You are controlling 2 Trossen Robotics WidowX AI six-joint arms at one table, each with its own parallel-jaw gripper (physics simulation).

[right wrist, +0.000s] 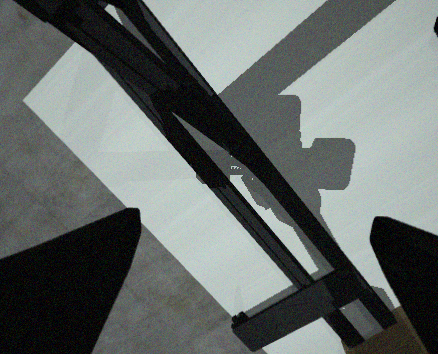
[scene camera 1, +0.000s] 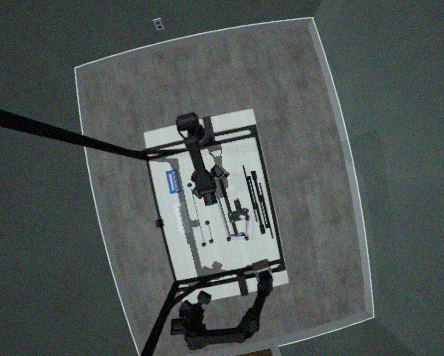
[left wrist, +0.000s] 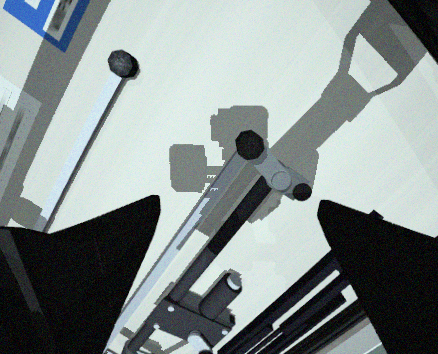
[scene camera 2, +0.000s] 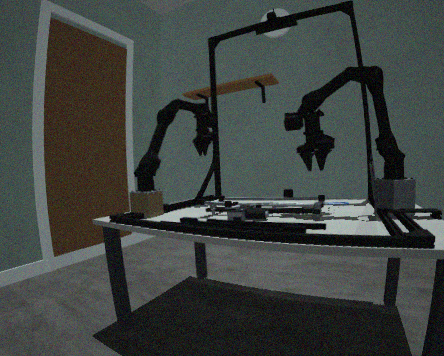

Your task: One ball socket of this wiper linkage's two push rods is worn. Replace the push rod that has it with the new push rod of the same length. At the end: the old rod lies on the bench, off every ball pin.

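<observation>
The wiper linkage (scene camera 1: 232,215) (left wrist: 190,272) lies mid-table. Its long push rod (scene camera 1: 224,215) (left wrist: 194,216) runs beside the dark tube, with a black socket at the crank end. Its short push rod (scene camera 1: 247,228) is at the lower right in scene camera 1. A loose long rod (scene camera 1: 199,226) (left wrist: 82,149) and a loose short rod (scene camera 1: 209,232) lie to the left. Socket wear cannot be made out. My left gripper (scene camera 1: 221,173) (scene camera 2: 315,167) (left wrist: 239,205) is open and empty, high above the linkage's crank end. My right gripper (scene camera 1: 204,298) (scene camera 2: 202,152) (right wrist: 254,223) is open and empty, beyond the table edge in scene camera 1.
Dark wiper arms (scene camera 1: 254,200) (left wrist: 305,302) lie beside the linkage. A blue-bordered label (scene camera 1: 168,182) (left wrist: 26,21) and a white card (scene camera 1: 178,218) lie at the left. Black frame bars (right wrist: 280,192) cross below my right gripper. Posts (scene camera 2: 213,125) rise from the table.
</observation>
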